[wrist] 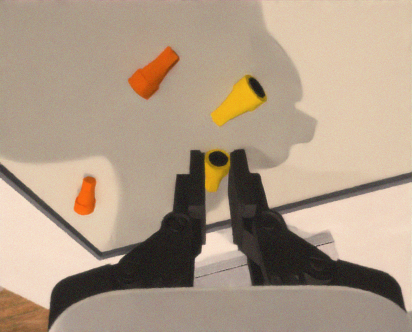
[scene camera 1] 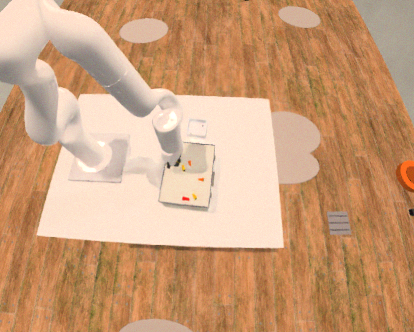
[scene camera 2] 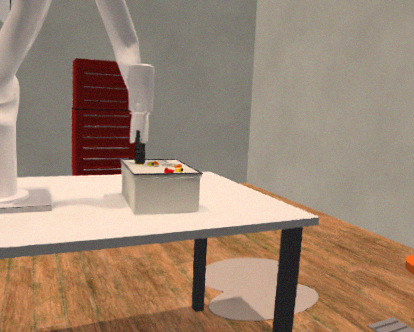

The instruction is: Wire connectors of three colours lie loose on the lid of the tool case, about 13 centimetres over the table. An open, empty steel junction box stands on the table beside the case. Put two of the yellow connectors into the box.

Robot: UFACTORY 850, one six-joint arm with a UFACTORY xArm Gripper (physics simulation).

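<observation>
My gripper is shut on a small yellow connector, low over the lid near the case's edge. A second yellow connector lies close by on the lid. A third yellow connector lies at the far end, beside a red connector. Orange connectors lie apart on the lid. The tool case stands on the table. The open junction box stands beside it; it does not show in scene camera 2.
The white table carries the case, the box and the arm's base plate. The arm covers part of the case in scene camera 1. A red cabinet stands behind the table.
</observation>
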